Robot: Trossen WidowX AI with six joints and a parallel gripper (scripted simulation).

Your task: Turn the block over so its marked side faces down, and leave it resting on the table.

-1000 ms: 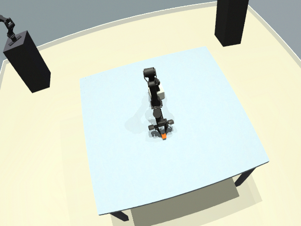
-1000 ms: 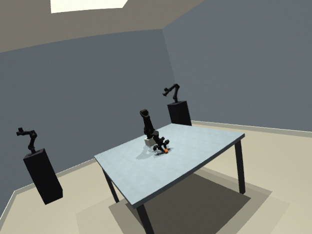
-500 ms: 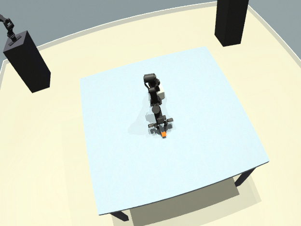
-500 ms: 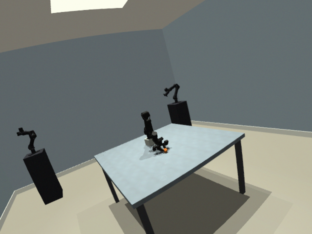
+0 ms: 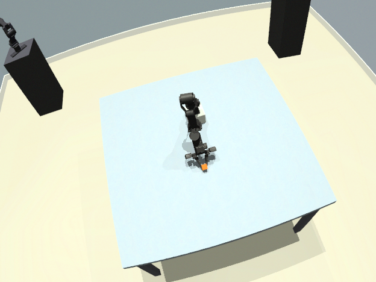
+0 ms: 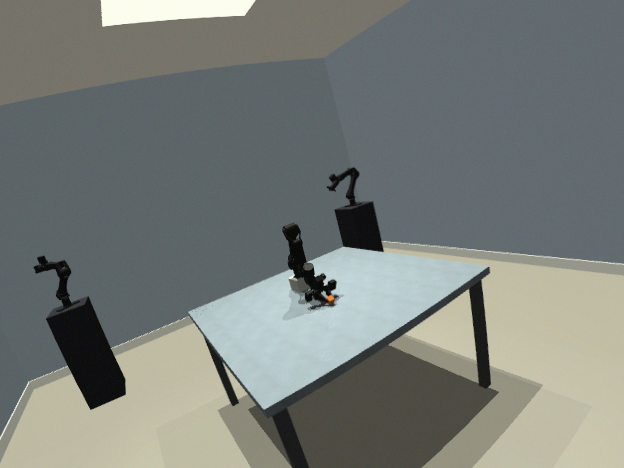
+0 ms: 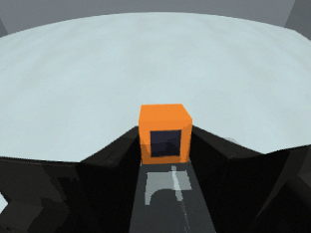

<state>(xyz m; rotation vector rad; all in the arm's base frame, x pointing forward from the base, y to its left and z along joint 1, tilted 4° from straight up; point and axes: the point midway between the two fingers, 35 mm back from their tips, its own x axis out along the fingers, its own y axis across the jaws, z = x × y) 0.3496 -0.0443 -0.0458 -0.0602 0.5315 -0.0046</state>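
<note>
Now: gripper tip 1 cm past the block.
</note>
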